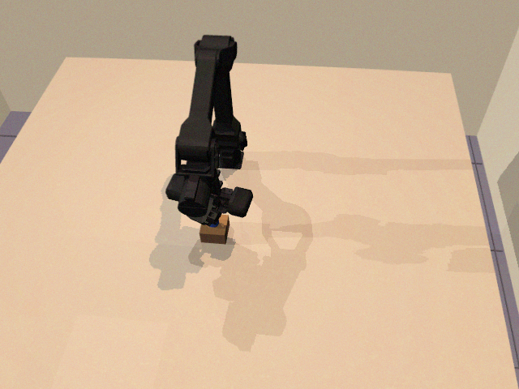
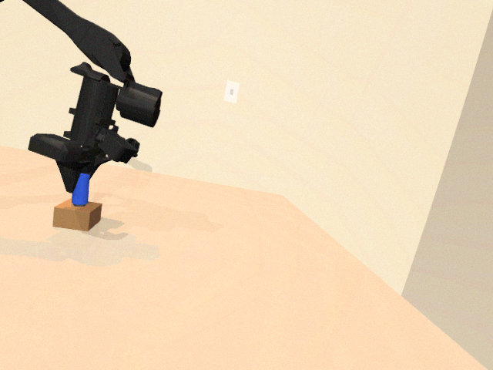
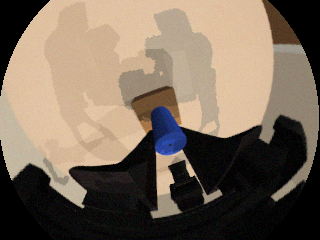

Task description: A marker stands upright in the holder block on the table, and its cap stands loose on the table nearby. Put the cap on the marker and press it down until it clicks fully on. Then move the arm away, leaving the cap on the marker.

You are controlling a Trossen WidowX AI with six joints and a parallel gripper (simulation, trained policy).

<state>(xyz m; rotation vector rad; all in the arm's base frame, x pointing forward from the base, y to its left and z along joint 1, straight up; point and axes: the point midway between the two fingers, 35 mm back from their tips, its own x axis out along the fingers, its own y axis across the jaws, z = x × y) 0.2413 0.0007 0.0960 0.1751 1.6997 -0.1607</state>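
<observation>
My gripper tip is now 10 mm short of the blue cap and 10 mm below it. Round my gripper tip: brown holder block 10 mm ahead, 40 mm below.
</observation>
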